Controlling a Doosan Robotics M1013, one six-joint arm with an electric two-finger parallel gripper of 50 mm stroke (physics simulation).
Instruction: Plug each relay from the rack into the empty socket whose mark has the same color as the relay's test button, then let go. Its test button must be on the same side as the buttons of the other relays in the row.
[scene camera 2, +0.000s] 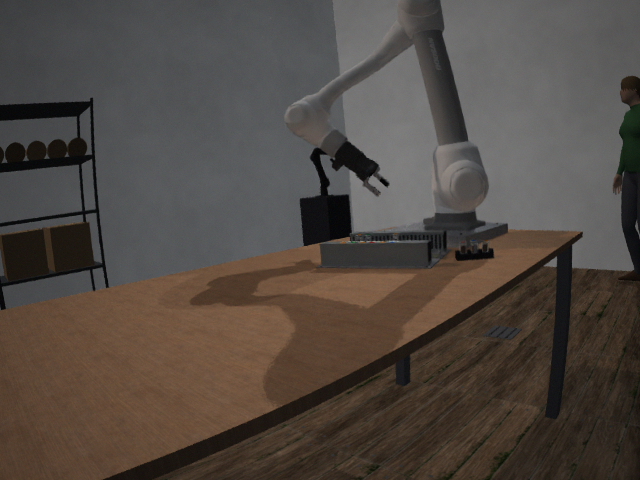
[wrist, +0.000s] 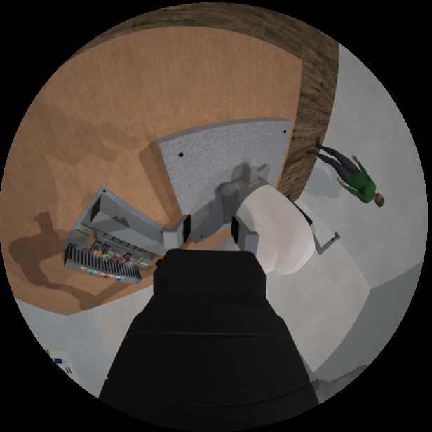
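Seen in the pictures: gripper, fingertip midpoint: (scene camera 2: 384, 190); arm's base, link origin: (scene camera 2: 455, 227).
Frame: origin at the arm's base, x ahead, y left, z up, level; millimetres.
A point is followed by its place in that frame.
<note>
My gripper (scene camera 2: 381, 189) @(x 175, y -188, z 148 mm) (wrist: 210, 223) is open and empty, high above the table, apart from the rack and the housing. A small black rack (scene camera 2: 474, 255) @(x 382, y 220, z -26 mm) stands on the table with relays upright in it, among them a left one (scene camera 2: 463, 248) @(x 394, y 193, z -6 mm) and a right one (scene camera 2: 484, 247) @(x 363, y 244, z -7 mm). Their button colors are too small to tell. The rack does not show in the wrist view. A grey open housing (scene camera 2: 375, 255) @(x 536, y 1, z -6 mm) (wrist: 125, 220) holds a row with several relays, one of them (wrist: 127, 259) near its right end. Colored marks (wrist: 102, 275) run along its slotted edge. Which sockets are empty cannot be told.
The wooden table (scene camera 2: 155, 351) @(x 1216, y 50, z -37 mm) (wrist: 225, 75) carries the arm's grey base plate (scene camera 2: 493, 228) @(x -12, y 146, z -4 mm) (wrist: 200, 170) behind the rack. A black pedestal (scene camera 2: 325, 219) stands beyond the table. A shelf unit (scene camera 2: 95, 191) is at the left. A person in green (scene camera 2: 630, 139) (wrist: 363, 185) stands beyond the table.
</note>
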